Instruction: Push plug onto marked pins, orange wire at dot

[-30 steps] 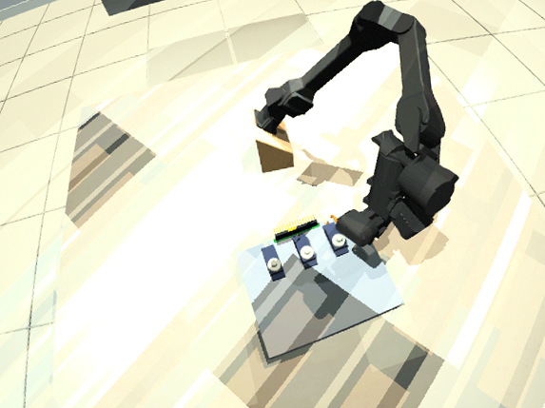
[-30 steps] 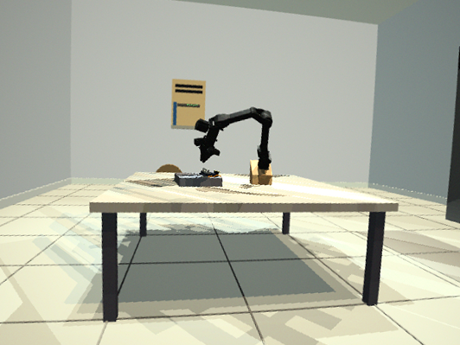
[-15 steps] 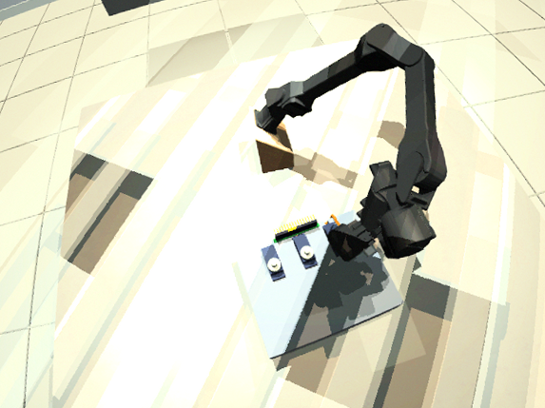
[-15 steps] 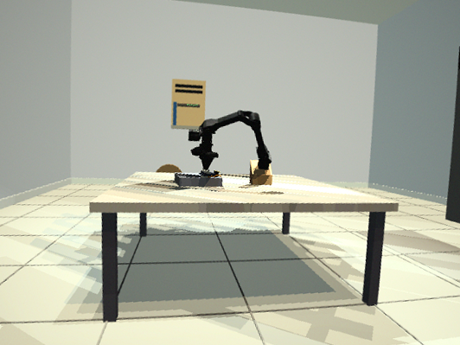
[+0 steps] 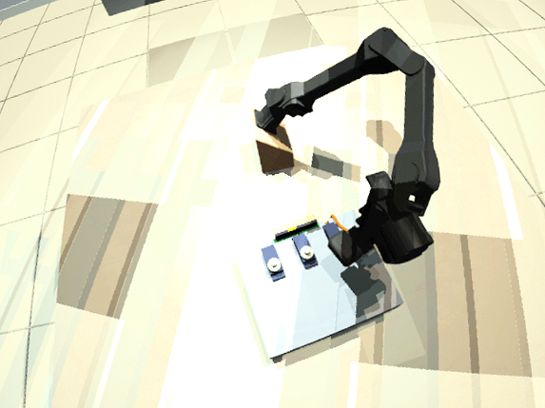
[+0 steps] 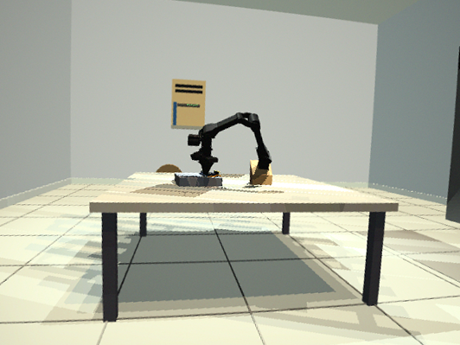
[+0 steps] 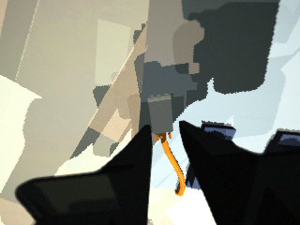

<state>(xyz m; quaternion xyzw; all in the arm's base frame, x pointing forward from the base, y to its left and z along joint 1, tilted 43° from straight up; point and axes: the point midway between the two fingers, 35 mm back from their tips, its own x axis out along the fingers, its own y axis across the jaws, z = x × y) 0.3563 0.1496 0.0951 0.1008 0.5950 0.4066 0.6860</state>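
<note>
Now: the pin strip 60 mm behind my gripper tip and 140 mm to the right of it. From my gripper tip the other things lie so: pale blue holder plate 90 mm ahead, 110 mm to the right, 40 mm below.
</note>
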